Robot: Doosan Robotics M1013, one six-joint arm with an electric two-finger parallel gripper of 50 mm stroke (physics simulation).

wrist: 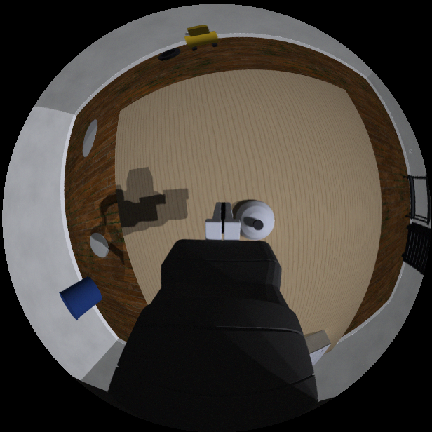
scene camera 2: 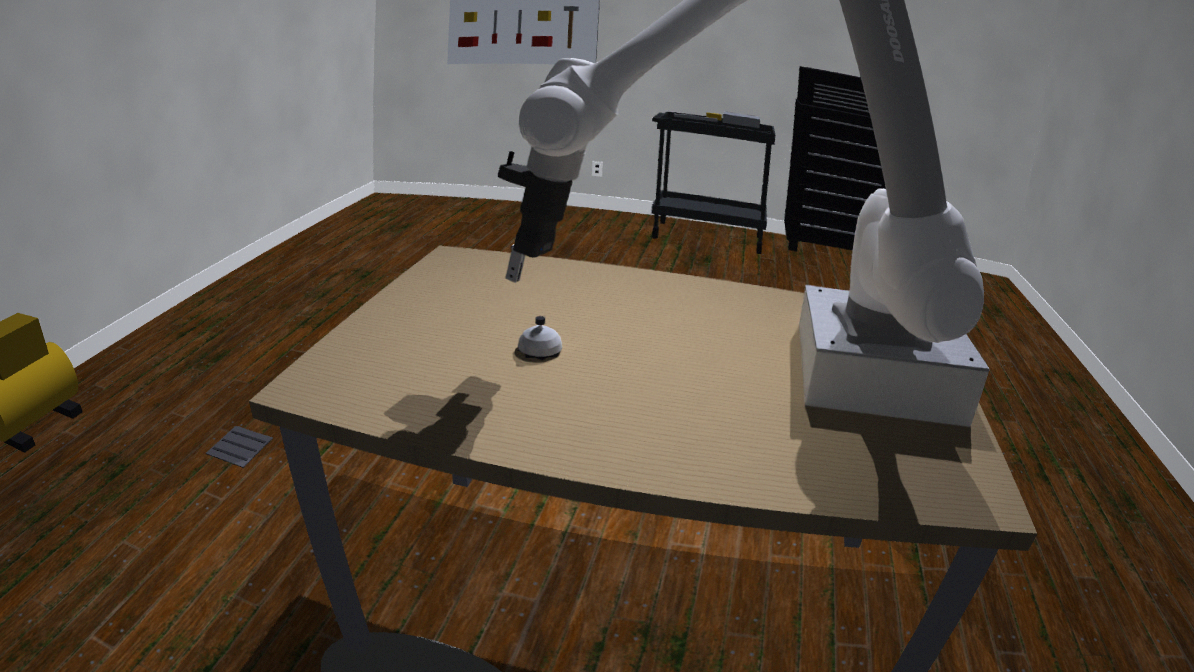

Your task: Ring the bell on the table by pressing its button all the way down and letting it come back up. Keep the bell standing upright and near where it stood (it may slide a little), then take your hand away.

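Places are measured from the arm's base along level axes (x left, y back, z up), in millimetres.
Where they show: gripper, between the fingertips: (scene camera 2: 512, 279); arm's base, origin of its link: (scene camera 2: 880, 328).
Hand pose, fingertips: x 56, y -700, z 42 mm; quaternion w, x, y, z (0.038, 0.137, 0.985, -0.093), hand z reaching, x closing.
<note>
Things, the pixels of their top centre, and the offset from my fingertips. Level surfaces: height alone.
- bell, centre of its top: (scene camera 2: 540, 318) dx -43, dy +44, dz -89 mm
- white dome with a dark button, centre of its top: (scene camera 2: 540, 318) dx -43, dy +44, dz -89 mm
- wooden table, height of its surface: dz -155 mm
The bell (scene camera 2: 538, 342) (wrist: 260, 214) is a white dome with a dark button (scene camera 2: 539, 319) (wrist: 257, 224) on top. It stands upright on the wooden table (scene camera 2: 668, 375) (wrist: 250, 125), and its button stands up clear of the dome. My gripper (scene camera 2: 512, 278) (wrist: 222, 211) is shut, with its fingertips together and nothing between them. In the scene view it hangs above the bell and a little to the left of it, tilted, with a gap between fingertips and button. In the wrist view the fingers show just left of the dome, which they partly overlap at its edge.
The robot's base block (scene camera 2: 889, 375) (wrist: 318, 345) stands at the table's right end in the scene view. The arm's shadow falls on the table's front left part. A black cart (scene camera 2: 714, 126) and a black drawer cabinet (scene camera 2: 799, 158) stand behind the table.
</note>
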